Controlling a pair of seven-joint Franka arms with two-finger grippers.
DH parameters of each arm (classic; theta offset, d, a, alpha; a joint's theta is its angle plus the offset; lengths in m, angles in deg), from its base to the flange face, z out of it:
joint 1: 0 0.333 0 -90
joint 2: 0 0 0 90
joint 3: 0 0.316 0.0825 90
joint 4: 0 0 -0.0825 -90
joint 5: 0 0.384 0 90
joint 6: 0 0 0.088 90
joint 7: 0 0.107 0 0
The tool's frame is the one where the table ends.
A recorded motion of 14 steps. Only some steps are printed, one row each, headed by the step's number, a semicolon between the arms.
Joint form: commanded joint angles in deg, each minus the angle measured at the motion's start. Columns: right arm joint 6, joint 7, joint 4, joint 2, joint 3, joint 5, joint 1; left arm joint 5, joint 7, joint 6, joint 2, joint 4, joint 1, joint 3.
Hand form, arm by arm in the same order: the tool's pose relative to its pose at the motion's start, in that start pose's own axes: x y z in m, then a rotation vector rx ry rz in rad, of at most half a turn. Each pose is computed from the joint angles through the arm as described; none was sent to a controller.
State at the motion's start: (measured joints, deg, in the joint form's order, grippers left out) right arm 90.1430 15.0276 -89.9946 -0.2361 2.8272 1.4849 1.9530; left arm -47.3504 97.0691 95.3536 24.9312 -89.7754 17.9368 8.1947
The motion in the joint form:
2: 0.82 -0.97 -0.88 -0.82 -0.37 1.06 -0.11; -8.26 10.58 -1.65 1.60 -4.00 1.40 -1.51
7: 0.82 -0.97 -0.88 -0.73 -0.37 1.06 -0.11; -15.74 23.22 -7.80 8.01 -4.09 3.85 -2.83
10: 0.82 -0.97 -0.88 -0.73 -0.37 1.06 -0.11; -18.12 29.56 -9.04 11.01 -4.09 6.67 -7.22
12: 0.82 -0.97 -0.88 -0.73 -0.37 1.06 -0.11; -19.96 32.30 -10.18 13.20 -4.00 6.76 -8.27
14: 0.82 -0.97 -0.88 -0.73 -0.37 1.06 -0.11; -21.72 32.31 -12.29 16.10 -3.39 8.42 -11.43
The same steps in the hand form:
2: -0.0023 0.0032 -0.0021 0.0206 0.0086 -0.0083; -0.0217 -0.0001 0.0359 -0.0608 0.1613 0.0979
7: -0.0018 0.0031 -0.0012 0.0203 0.0071 -0.0083; -0.0622 -0.0120 0.0801 -0.1452 0.3508 0.2112
10: -0.0018 0.0031 -0.0012 0.0203 0.0071 -0.0083; -0.0698 -0.0155 0.1093 -0.1710 0.4519 0.2909
12: -0.0018 0.0031 -0.0012 0.0203 0.0071 -0.0083; -0.0745 -0.0170 0.1315 -0.1930 0.5083 0.3139
14: -0.0018 0.0031 -0.0012 0.0203 0.0071 -0.0083; -0.0768 -0.0173 0.1563 -0.2439 0.5923 0.2960

